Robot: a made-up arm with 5 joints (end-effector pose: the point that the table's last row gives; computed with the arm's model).
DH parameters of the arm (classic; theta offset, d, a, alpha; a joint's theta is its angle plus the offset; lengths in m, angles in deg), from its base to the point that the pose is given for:
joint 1: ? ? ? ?
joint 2: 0 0.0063 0.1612 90
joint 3: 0 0.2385 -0.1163 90
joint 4: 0 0.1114 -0.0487 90
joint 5: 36.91 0 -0.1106 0
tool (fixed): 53.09 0.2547 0 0
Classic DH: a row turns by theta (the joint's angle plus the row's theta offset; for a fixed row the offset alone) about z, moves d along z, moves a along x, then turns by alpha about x.
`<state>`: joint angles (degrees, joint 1 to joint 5).
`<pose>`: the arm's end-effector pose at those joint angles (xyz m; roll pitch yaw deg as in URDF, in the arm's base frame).
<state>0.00 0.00 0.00 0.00 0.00</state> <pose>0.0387 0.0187 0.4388 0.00 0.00 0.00</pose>
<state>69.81 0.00 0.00 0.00 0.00</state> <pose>-0.0042 0.0428 0.4388 0.00 0.00 69.81</pose>
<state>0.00 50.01 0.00 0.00 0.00</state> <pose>0.0387 -0.0018 0.3623 -50.01 0.00 0.00</pose>
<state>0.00 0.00 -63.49 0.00 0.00</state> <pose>-0.2130 -0.0813 0.4388 0.00 0.00 63.49</pose>
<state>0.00 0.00 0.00 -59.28 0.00</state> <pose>0.0387 0.1706 0.1963 -59.28 0.00 0.00</pose>
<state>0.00 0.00 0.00 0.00 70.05</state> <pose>-0.0007 -0.1020 0.4388 0.00 0.00 70.05</pose>
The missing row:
joint 1: -90 0.4226 0.0735 90
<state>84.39 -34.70 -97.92 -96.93 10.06</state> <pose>-0.0375 -0.3593 -0.0024 -101.22 -24.47 -178.36</pose>
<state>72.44 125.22 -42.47 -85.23 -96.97</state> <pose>0.4290 -0.2503 0.3968 -136.70 26.99 164.61</pose>
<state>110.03 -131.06 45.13 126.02 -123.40</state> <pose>-0.4457 -0.0949 0.3430 157.15 -87.26 -102.09</pose>
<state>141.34 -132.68 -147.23 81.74 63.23</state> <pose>-0.1034 -0.0287 0.5037 -53.59 29.94 20.20</pose>
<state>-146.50 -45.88 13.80 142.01 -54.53</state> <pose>-0.1196 0.0072 -0.0706 -167.90 0.05 -102.28</pose>
